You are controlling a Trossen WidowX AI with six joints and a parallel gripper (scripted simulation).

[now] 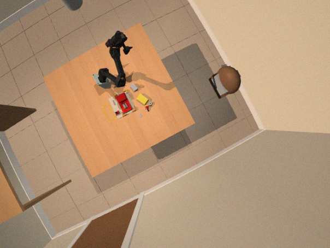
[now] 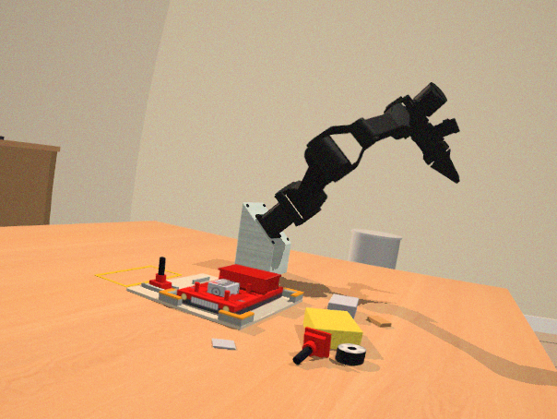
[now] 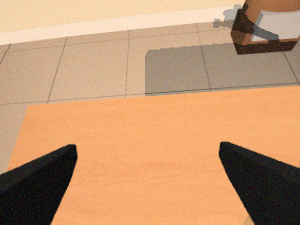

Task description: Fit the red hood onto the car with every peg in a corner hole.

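The hood lies 340 mm to the right of my gripper tip, 320 mm ahead of it and 250 mm below it. The rest, counted from my gripper tip: black wheel: 520 mm ahead, 280 mm below, 100 mm to the right; then pale jig: 380 mm ahead, 360 mm to the right, 270 mm below; then yellow block: 440 mm ahead, 270 mm below, 150 mm to the right.
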